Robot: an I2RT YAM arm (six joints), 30 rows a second.
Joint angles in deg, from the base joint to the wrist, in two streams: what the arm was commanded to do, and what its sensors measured. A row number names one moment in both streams.
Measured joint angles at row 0:
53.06 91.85 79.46 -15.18 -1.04 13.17
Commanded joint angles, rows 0 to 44:
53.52 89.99 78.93 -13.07 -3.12 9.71
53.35 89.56 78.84 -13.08 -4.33 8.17
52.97 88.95 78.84 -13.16 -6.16 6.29
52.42 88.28 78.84 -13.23 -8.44 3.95
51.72 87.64 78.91 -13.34 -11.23 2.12
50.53 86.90 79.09 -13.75 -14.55 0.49
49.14 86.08 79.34 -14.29 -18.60 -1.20
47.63 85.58 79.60 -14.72 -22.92 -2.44
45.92 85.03 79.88 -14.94 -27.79 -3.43
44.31 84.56 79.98 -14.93 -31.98 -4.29
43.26 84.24 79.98 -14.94 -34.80 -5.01
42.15 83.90 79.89 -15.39 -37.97 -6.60
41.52 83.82 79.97 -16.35 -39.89 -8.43
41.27 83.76 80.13 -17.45 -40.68 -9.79
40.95 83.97 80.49 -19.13 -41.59 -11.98
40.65 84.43 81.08 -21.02 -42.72 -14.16
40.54 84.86 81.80 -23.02 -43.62 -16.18
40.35 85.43 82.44 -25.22 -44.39 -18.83
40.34 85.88 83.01 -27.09 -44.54 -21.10
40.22 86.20 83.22 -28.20 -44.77 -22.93
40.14 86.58 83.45 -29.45 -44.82 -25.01
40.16 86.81 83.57 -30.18 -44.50 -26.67
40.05 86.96 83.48 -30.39 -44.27 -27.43
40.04 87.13 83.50 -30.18 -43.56 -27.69
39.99 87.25 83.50 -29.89 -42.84 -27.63
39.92 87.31 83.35 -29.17 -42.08 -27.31
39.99 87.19 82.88 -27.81 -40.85 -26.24
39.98 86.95 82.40 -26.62 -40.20 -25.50
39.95 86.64 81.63 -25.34 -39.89 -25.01
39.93 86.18 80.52 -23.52 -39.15 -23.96
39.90 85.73 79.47 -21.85 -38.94 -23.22
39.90 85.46 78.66 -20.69 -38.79 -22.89
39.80 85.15 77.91 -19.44 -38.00 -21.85
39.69 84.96 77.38 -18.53 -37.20 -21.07
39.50 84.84 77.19 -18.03 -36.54 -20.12
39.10 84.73 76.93 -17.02 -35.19 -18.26
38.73 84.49 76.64 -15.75 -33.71 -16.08
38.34 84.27 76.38 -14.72 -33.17 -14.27
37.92 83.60 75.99 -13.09 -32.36 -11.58
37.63 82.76 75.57 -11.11 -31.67 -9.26
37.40 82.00 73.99 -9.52 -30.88 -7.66
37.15 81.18 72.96 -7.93 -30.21 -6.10
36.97 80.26 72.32 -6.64 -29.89 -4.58
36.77 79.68 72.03 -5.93 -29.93 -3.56
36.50 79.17 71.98 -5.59 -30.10 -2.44
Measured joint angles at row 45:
36.95 82.98 71.44 -14.81 -30.94 -9.08
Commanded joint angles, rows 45 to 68:
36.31 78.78 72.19 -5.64 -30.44 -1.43
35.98 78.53 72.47 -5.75 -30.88 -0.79
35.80 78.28 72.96 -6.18 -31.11 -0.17
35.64 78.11 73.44 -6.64 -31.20 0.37
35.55 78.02 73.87 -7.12 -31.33 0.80
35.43 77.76 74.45 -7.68 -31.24 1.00
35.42 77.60 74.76 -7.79 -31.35 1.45
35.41 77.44 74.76 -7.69 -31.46 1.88
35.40 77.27 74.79 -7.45 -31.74 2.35
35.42 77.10 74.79 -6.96 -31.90 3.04
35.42 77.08 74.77 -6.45 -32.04 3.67
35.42 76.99 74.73 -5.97 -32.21 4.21
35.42 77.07 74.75 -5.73 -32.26 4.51
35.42 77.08 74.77 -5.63 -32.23 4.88
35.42 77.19 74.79 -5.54 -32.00 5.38
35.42 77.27 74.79 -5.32 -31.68 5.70
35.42 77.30 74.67 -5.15 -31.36 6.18
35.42 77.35 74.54 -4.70 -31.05 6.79
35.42 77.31 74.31 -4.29 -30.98 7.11
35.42 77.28 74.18 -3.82 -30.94 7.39
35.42 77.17 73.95 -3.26 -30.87 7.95
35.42 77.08 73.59 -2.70 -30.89 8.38
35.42 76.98 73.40 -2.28 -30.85 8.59
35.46 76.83 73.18 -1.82 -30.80 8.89
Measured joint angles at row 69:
35.66 79.26 72.86 -9.26 -30.39 6.59
